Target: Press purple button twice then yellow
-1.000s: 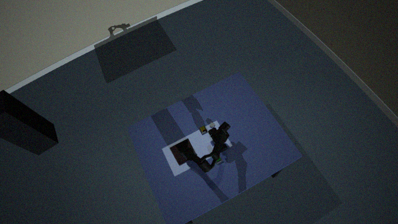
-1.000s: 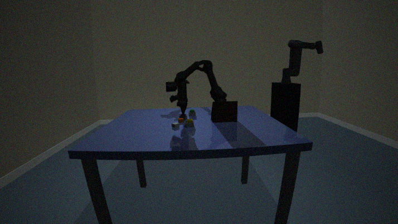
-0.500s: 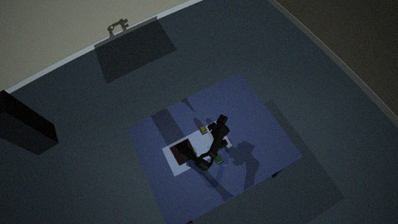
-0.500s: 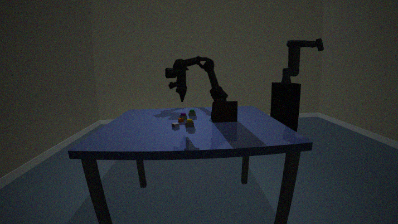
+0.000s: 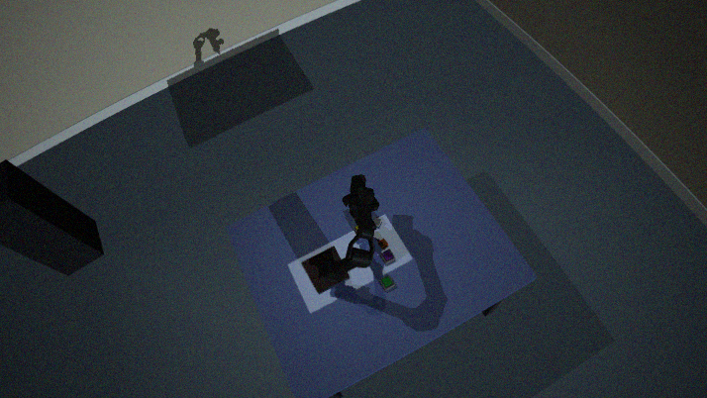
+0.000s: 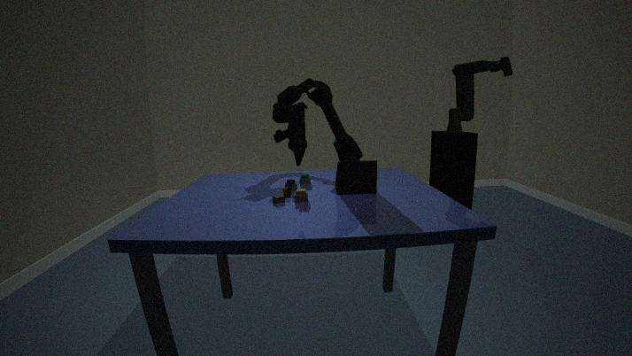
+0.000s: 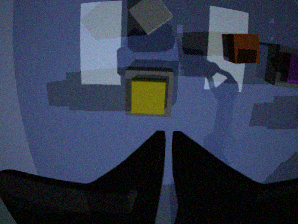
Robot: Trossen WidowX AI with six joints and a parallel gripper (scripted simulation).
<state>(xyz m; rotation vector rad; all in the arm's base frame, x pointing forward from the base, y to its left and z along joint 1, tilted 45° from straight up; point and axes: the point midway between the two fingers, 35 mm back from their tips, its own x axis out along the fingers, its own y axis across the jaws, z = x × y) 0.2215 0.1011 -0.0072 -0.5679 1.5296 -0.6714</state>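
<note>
The yellow button is 9 cm below my gripper tip, 2 cm to the left of it and 1 cm behind it. Also, from my gripper tip: purple button: 15 cm to the right, 9 cm below, 3 cm ahead; white block: 12 cm below, 8 cm ahead, 1 cm to the left; orange block: 12 cm below, 9 cm to the right, 4 cm ahead.
</note>
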